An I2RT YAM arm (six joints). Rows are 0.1 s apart.
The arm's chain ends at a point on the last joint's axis. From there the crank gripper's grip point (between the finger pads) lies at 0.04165 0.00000 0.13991 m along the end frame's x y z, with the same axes.
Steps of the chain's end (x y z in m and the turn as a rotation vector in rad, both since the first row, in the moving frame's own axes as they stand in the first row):
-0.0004 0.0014 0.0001 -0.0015 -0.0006 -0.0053
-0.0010 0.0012 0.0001 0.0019 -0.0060 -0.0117
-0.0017 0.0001 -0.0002 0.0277 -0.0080 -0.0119
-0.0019 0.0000 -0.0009 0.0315 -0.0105 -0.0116
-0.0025 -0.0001 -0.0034 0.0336 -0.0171 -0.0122
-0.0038 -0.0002 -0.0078 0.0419 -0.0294 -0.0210
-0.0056 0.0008 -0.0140 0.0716 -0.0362 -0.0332
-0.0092 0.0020 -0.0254 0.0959 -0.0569 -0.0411
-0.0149 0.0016 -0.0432 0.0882 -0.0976 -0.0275
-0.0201 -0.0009 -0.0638 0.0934 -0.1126 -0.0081
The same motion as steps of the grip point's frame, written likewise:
-0.0005 0.0014 0.0001 -0.0015 -0.0006 -0.0053
-0.0018 0.0005 0.0003 0.0019 -0.0060 -0.0117
-0.0028 -0.0043 0.0001 0.0277 -0.0080 -0.0119
-0.0034 -0.0049 -0.0005 0.0315 -0.0105 -0.0116
-0.0049 -0.0053 -0.0028 0.0336 -0.0171 -0.0122
-0.0080 -0.0069 -0.0068 0.0419 -0.0294 -0.0210
-0.0109 -0.0106 -0.0130 0.0716 -0.0362 -0.0332
-0.0175 -0.0130 -0.0240 0.0959 -0.0569 -0.0411
-0.0289 -0.0118 -0.0404 0.0882 -0.0976 -0.0275
-0.0361 -0.0144 -0.0606 0.0934 -0.1126 -0.0081

